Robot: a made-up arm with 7 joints. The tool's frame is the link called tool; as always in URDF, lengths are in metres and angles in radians. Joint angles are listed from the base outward. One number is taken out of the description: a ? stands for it. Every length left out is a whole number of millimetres.
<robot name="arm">
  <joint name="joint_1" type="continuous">
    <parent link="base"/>
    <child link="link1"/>
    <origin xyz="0 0 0" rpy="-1.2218 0 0"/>
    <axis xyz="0 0 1"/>
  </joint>
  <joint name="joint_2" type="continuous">
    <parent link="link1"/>
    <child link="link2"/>
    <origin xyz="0 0 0" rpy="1.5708 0 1.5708"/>
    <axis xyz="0 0 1"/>
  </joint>
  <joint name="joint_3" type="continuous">
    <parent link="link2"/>
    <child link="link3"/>
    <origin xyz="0.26 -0.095 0" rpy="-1.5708 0 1.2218"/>
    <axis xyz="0 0 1"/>
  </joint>
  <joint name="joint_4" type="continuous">
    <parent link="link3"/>
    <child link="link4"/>
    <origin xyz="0 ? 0" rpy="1.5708 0 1.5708"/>
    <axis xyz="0 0 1"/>
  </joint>
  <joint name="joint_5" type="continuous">
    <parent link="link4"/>
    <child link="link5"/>
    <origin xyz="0.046 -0.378 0" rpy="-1.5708 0 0"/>
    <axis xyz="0 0 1"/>
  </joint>
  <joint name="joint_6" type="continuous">
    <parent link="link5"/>
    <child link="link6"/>
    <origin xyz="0 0 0" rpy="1.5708 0 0"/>
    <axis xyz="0 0 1"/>
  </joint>
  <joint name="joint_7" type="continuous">
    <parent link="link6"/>
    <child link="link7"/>
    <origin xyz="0 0 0" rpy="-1.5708 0 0"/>
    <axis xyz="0 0 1"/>
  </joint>
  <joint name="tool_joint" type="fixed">
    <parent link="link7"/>
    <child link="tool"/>
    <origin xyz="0 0 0" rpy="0 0 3.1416"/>
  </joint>
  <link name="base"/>
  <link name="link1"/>
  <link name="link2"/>
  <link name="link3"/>
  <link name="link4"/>
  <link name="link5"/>
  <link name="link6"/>
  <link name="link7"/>
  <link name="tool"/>
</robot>
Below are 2 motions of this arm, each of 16 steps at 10 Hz.
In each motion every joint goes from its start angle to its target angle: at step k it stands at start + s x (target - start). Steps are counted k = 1, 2, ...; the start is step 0. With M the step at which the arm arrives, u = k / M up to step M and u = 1 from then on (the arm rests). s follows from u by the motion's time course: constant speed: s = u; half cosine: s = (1 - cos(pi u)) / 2; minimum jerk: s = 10 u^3 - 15 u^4 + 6 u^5.
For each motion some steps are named. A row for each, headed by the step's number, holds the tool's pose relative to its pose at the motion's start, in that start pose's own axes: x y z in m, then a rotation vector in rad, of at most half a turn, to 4 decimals.
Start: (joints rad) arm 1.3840 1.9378 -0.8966 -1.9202 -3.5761 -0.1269 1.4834
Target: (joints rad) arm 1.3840 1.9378 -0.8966 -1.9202 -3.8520 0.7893 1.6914
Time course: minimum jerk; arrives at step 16
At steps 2, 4, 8, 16:
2: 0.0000 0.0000 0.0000 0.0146 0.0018 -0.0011
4: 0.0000 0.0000 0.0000 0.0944 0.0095 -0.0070
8: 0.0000 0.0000 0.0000 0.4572 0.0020 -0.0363
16: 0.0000 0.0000 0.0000 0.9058 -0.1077 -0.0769

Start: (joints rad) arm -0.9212 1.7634 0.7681 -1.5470 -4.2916 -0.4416 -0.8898
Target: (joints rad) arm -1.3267 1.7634 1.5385 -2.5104 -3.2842 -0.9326 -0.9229
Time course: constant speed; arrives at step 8
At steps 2, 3, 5, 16:
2: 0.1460 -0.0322 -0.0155 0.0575 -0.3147 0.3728
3: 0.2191 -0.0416 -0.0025 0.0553 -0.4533 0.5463
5: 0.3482 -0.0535 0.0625 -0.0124 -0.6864 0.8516
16: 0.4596 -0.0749 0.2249 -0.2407 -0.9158 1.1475

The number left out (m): -0.031
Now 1 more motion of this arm.
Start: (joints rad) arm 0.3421 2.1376 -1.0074 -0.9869 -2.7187 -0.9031 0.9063
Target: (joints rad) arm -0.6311 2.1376 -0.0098 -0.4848 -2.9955 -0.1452 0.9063
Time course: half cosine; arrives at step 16
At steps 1, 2, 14, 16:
1: -0.0041 -0.0039 0.0002 0.0046 0.0070 0.0180
2: -0.0158 -0.0159 0.0008 0.0175 0.0276 0.0713
14: 0.0948 -0.3928 -0.0574 0.0166 0.5802 1.7301
16: 0.1116 -0.3943 -0.0623 0.0014 0.5946 1.7948

